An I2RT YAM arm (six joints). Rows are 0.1 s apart.
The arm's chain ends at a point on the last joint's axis. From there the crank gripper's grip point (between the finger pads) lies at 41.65 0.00 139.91 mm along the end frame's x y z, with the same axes.
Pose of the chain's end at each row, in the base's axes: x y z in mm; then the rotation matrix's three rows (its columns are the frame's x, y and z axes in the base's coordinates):
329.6, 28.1, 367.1; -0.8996, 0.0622, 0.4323; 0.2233, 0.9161, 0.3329; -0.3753, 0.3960, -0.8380
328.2, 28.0, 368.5; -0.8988, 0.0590, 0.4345; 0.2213, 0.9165, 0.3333; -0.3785, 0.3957, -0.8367
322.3, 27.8, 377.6; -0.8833, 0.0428, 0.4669; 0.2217, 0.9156, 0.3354; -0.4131, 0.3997, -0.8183
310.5, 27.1, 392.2; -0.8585, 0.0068, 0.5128; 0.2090, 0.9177, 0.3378; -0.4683, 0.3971, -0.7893
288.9, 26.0, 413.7; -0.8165, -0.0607, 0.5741; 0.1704, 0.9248, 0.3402; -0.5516, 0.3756, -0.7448
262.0, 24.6, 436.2; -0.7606, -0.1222, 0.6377; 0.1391, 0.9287, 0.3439; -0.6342, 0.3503, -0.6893
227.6, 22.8, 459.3; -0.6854, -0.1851, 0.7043; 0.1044, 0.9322, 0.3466; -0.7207, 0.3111, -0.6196
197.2, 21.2, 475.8; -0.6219, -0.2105, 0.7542; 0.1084, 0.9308, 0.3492; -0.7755, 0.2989, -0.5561
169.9, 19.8, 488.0; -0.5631, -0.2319, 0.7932; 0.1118, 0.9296, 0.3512; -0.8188, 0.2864, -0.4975
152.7, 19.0, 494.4; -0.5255, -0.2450, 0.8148; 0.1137, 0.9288, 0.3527; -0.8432, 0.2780, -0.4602
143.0, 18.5, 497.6; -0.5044, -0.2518, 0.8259; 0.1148, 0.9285, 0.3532; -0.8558, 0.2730, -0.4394
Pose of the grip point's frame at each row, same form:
352.6, 84.0, 234.2; -0.8996, 0.0622, 0.4323; 0.2233, 0.9161, 0.3329; -0.3753, 0.3960, -0.8380
351.6, 83.8, 235.7; -0.8988, 0.0590, 0.4345; 0.2213, 0.9165, 0.3333; -0.3785, 0.3957, -0.8367
350.8, 84.0, 245.9; -0.8833, 0.0428, 0.4669; 0.2217, 0.9156, 0.3354; -0.4131, 0.3997, -0.8183
346.5, 83.1, 262.3; -0.8585, 0.0068, 0.5128; 0.2090, 0.9177, 0.3378; -0.4683, 0.3971, -0.7893
335.2, 80.7, 286.5; -0.8165, -0.0607, 0.5741; 0.1704, 0.9248, 0.3402; -0.5516, 0.3756, -0.7448
319.5, 78.5, 313.3; -0.7606, -0.1222, 0.6377; 0.1391, 0.9287, 0.3439; -0.6342, 0.3503, -0.6893
297.6, 75.6, 342.6; -0.6854, -0.1851, 0.7043; 0.1044, 0.9322, 0.3466; -0.7207, 0.3111, -0.6196
276.8, 74.6, 365.7; -0.6219, -0.2105, 0.7542; 0.1084, 0.9308, 0.3492; -0.7755, 0.2989, -0.5561
257.4, 73.6, 384.3; -0.5631, -0.2319, 0.7932; 0.1118, 0.9296, 0.3512; -0.8188, 0.2864, -0.4975
244.8, 73.1, 394.9; -0.5255, -0.2450, 0.8148; 0.1137, 0.9288, 0.3527; -0.8432, 0.2780, -0.4602
237.5, 72.7, 400.5; -0.5044, -0.2518, 0.8259; 0.1148, 0.9285, 0.3532; -0.8558, 0.2730, -0.4394

